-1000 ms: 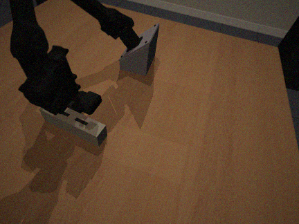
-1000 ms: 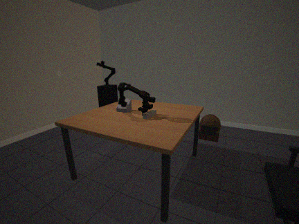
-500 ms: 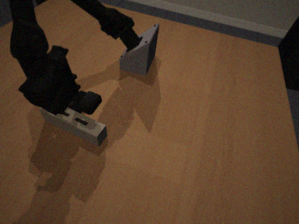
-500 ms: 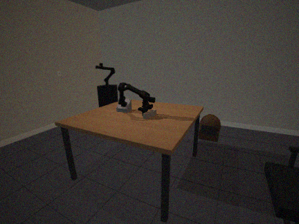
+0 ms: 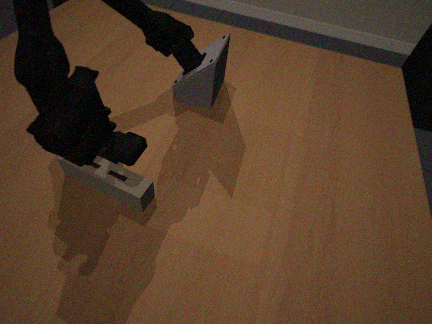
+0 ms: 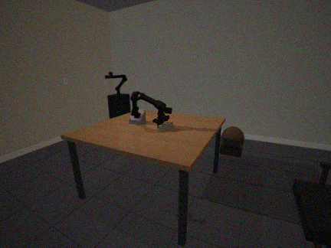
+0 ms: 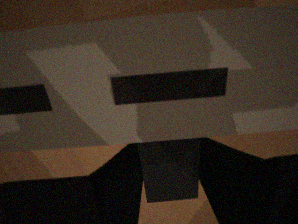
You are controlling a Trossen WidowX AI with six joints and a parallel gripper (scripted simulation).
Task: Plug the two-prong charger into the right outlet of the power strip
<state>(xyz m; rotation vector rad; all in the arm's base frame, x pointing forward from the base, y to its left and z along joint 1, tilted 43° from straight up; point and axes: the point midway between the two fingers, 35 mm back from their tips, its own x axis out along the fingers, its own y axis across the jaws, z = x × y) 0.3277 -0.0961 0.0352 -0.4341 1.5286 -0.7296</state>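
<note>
Right now my gripper tip is 2 cm short of the charger and 1 cm below it.
</note>
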